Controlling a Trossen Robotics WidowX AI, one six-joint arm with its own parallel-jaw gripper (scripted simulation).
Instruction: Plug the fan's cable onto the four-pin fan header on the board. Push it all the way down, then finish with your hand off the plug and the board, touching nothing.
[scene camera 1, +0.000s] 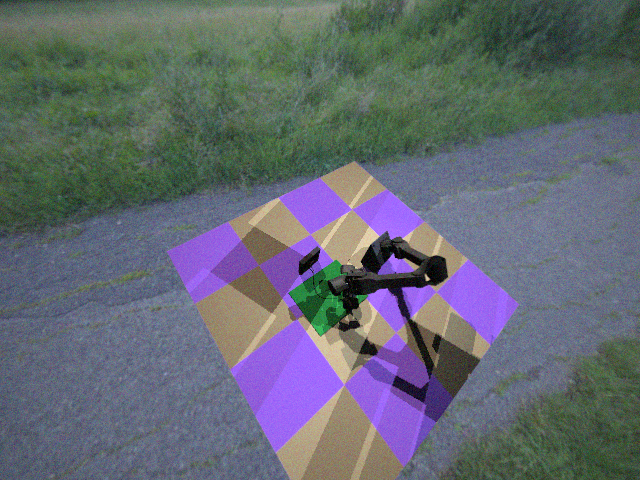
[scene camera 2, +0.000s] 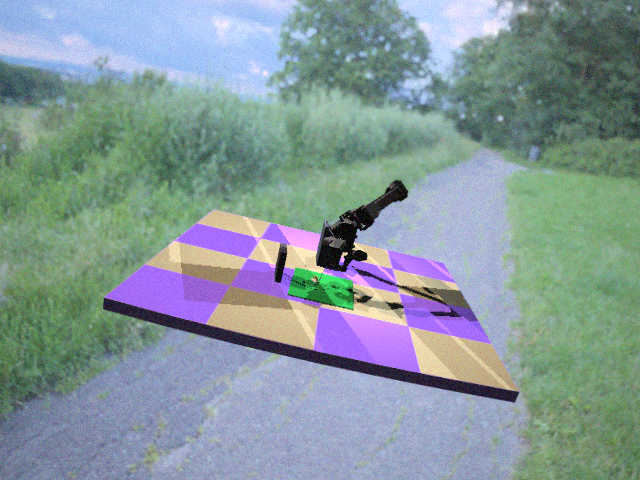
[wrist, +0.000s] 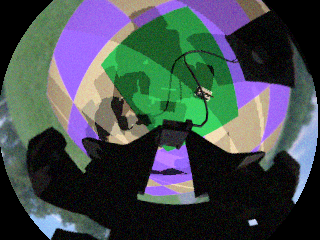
Note:
I see my gripper (scene camera 2: 339, 268), a black fan (wrist: 264, 60) and a green board (scene camera 1: 323, 311).
My gripper shows as well in the wrist view (wrist: 173, 129). The green board shows as well in scene camera 2 (scene camera 2: 335, 291) and in the wrist view (wrist: 148, 68).

